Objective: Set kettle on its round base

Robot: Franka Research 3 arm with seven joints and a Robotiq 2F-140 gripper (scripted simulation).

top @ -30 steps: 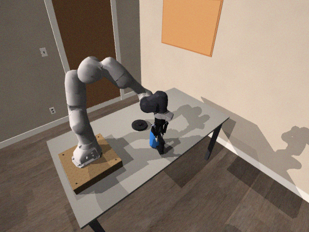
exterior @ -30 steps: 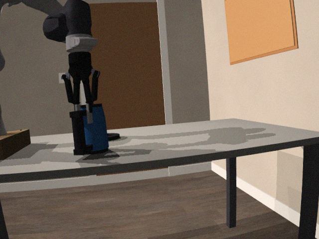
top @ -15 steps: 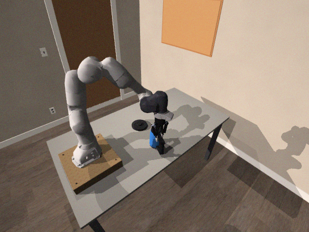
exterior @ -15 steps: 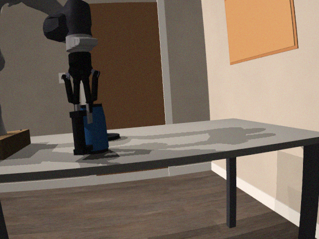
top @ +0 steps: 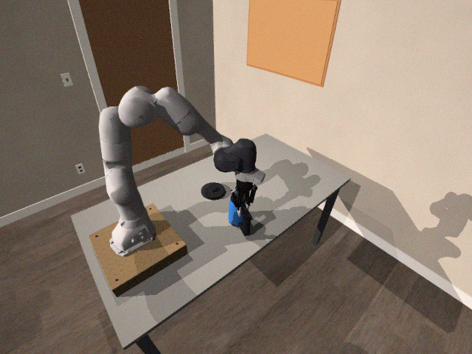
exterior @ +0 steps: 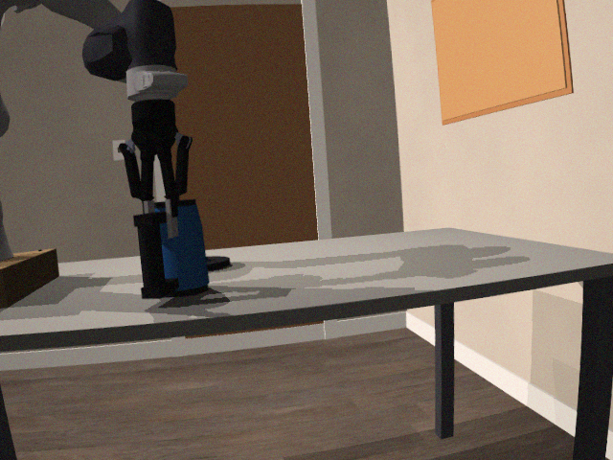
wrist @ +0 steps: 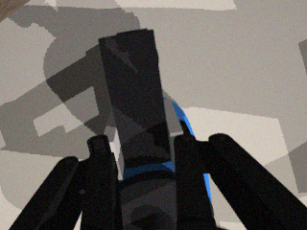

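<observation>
The blue kettle is 10 mm ahead of my hand, 20 mm to the left of it and 50 mm below it. Also, from my hand: round black base 100 mm ahead, 320 mm to the left, 130 mm below.
</observation>
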